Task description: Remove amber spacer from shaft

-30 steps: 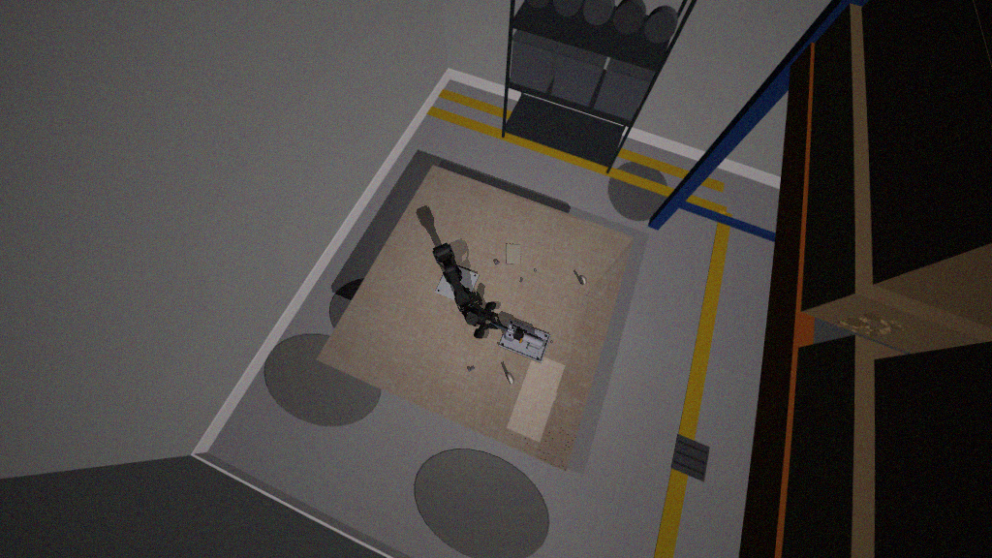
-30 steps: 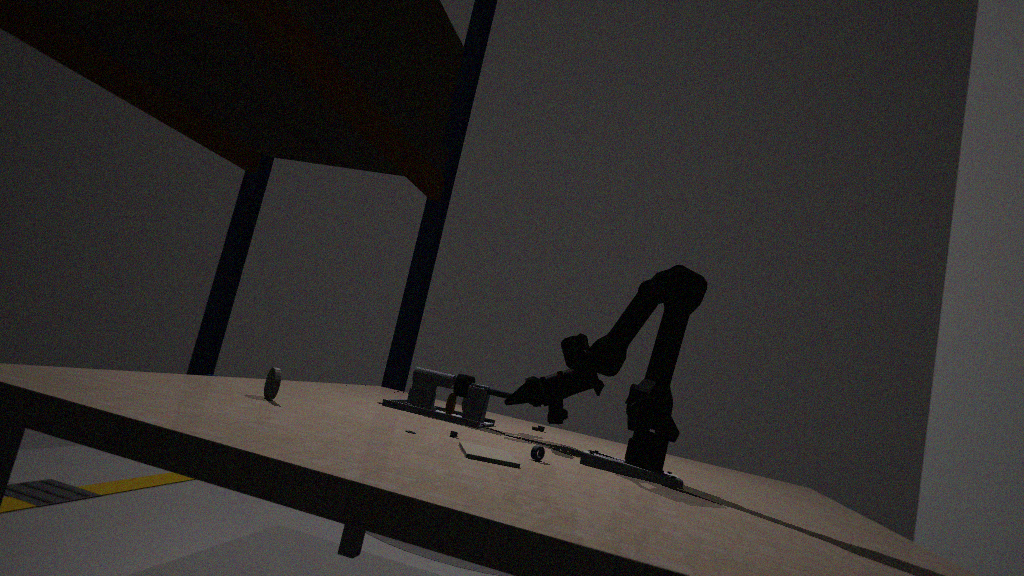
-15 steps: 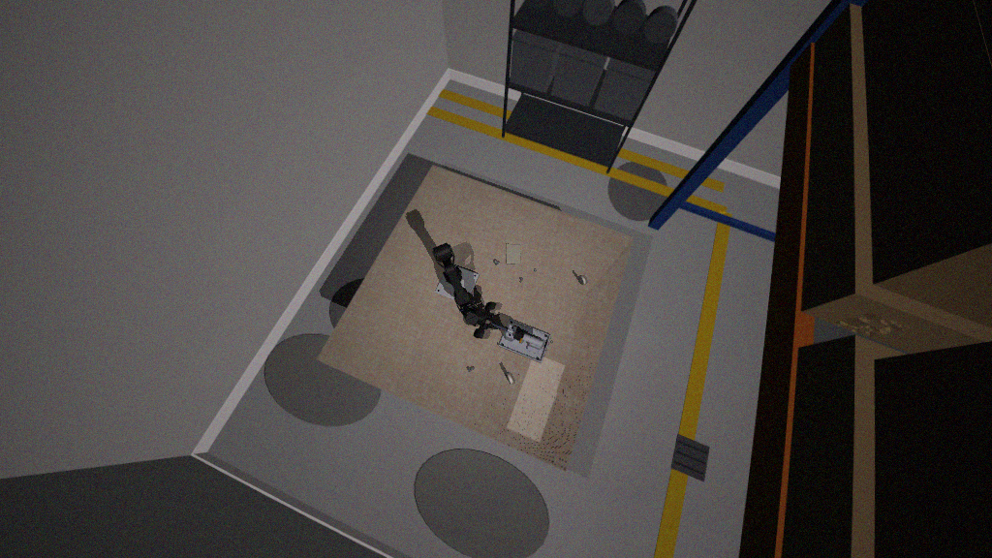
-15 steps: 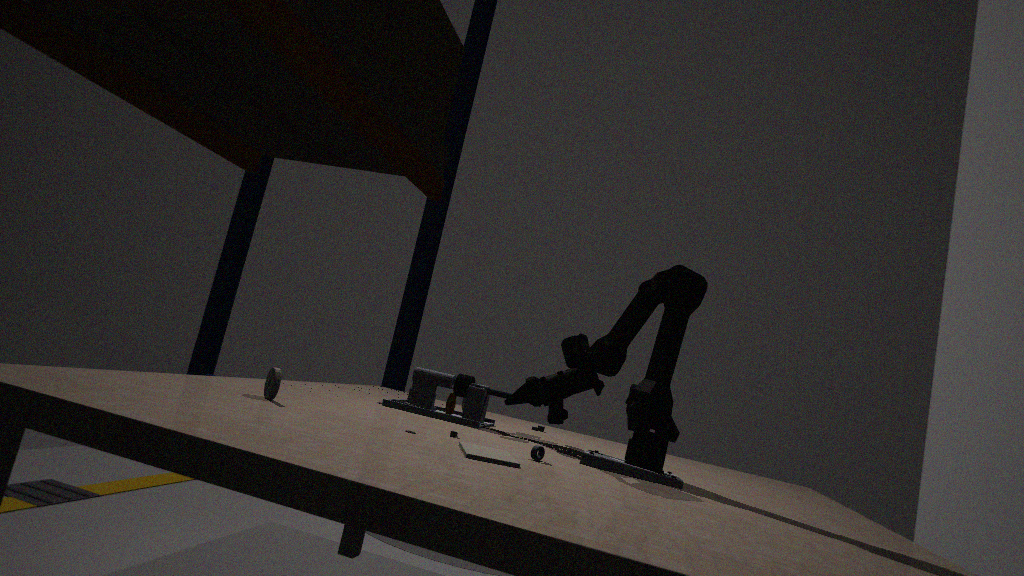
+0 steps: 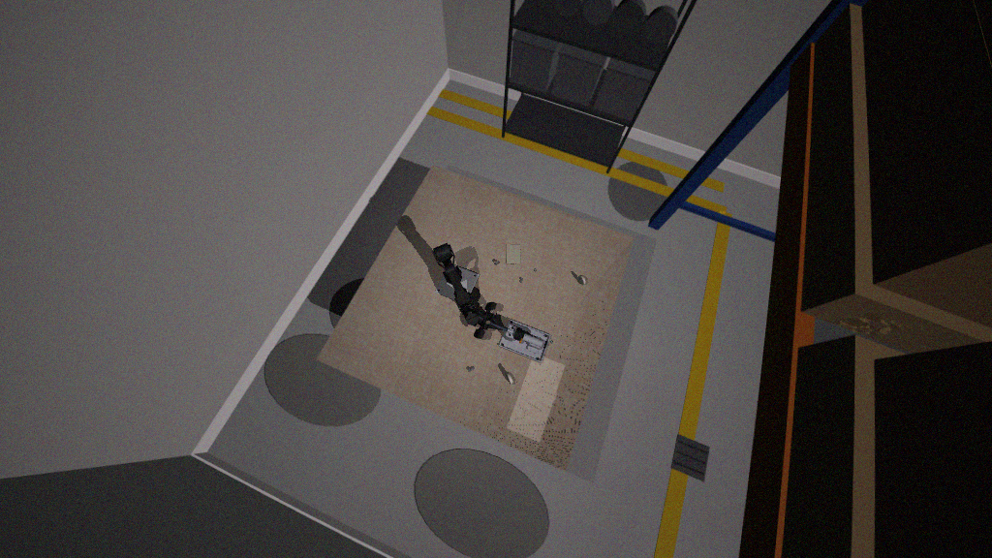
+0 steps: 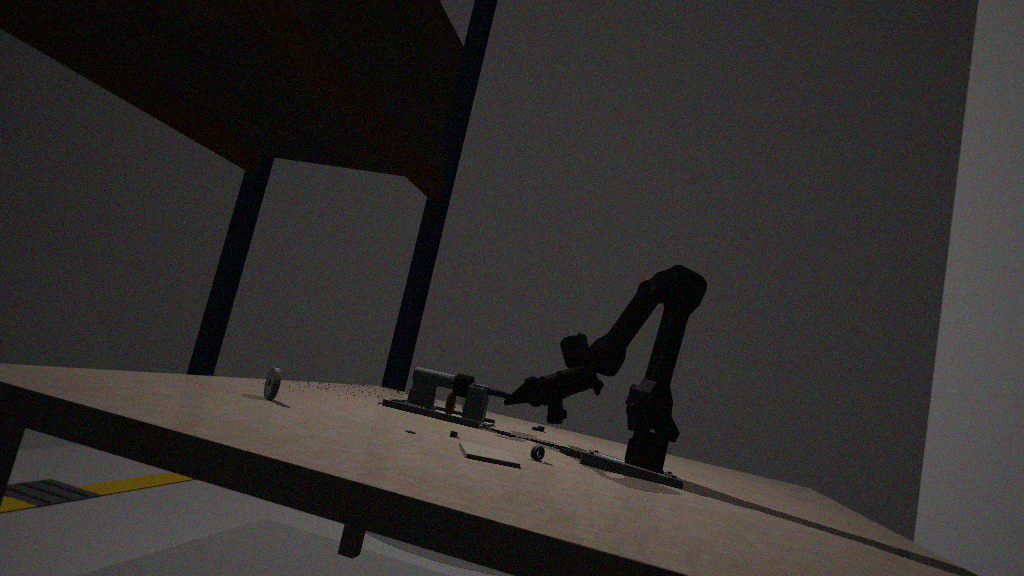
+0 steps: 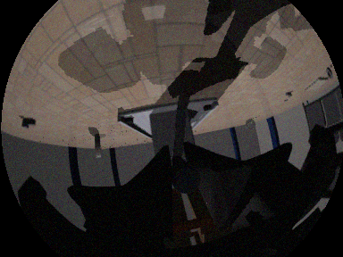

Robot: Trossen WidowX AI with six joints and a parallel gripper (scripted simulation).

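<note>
Right now the amber spacer is 120 mm ahead of my gripper tip, 30 mm to the left of it and 30 mm below it. Also, from my gripper tip: flat plate (170 mm behind, 410 mm to the left, 60 mm below).
</note>
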